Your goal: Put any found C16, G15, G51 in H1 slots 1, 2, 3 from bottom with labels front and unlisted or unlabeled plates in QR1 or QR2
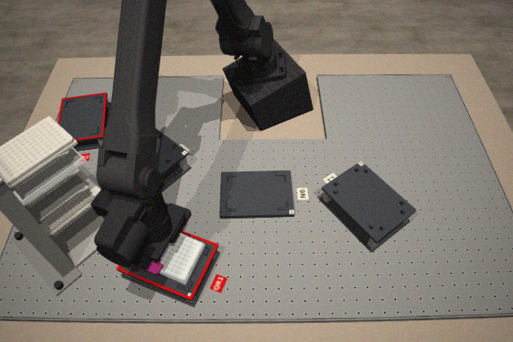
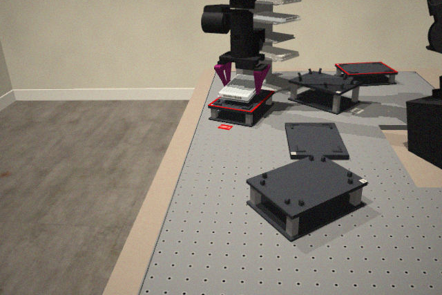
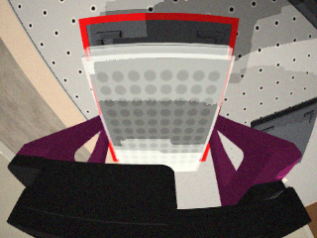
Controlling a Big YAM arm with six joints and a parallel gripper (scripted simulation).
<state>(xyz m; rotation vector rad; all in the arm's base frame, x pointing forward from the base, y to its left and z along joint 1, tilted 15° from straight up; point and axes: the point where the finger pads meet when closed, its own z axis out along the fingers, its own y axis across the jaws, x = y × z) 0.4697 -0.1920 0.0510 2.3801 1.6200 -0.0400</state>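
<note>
The quarantine nest QR1 lies 3 cm below my hand. The rest, counted from my hand: flat nest N6: 17 cm behind, 18 cm to the left, 6 cm below; plate labelled G51: 9 cm behind, 20 cm to the right, 15 cm above; regrip nest: 23 cm behind, 8 cm to the right, 1 cm below.
</note>
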